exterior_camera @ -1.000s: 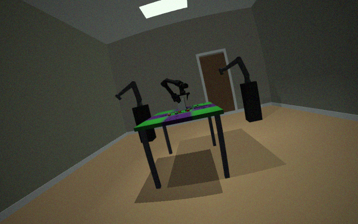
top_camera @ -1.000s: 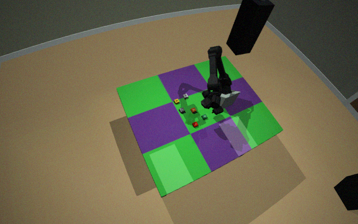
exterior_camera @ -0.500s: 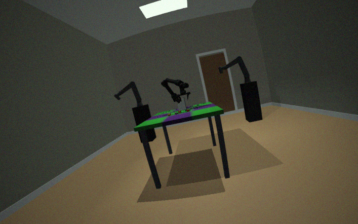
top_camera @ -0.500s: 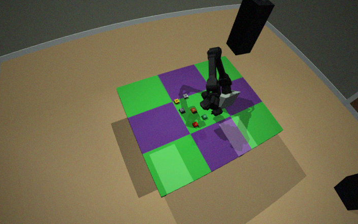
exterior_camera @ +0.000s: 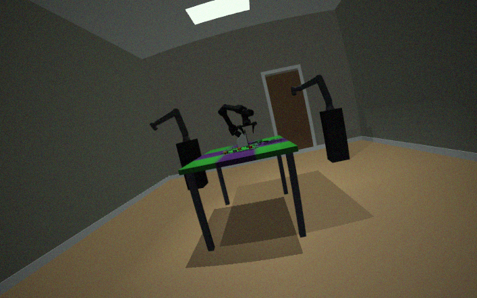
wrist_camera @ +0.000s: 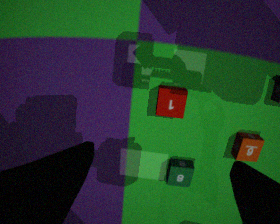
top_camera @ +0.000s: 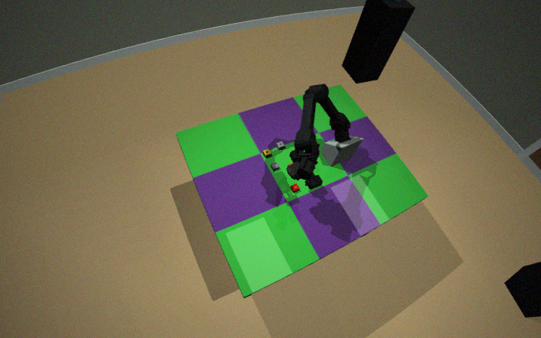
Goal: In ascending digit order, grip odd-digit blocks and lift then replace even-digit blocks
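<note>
Right now my gripper tip is 10 mm short of the red block, 10 mm to the left of it and 120 mm above it. From my gripper tip the other things lie so: grey block 50 mm ahead, 150 mm to the right, 120 mm below; then white block 30 mm behind, 260 mm to the right, 120 mm below; then yellow block 60 mm ahead, 240 mm to the right, 120 mm below.
</note>
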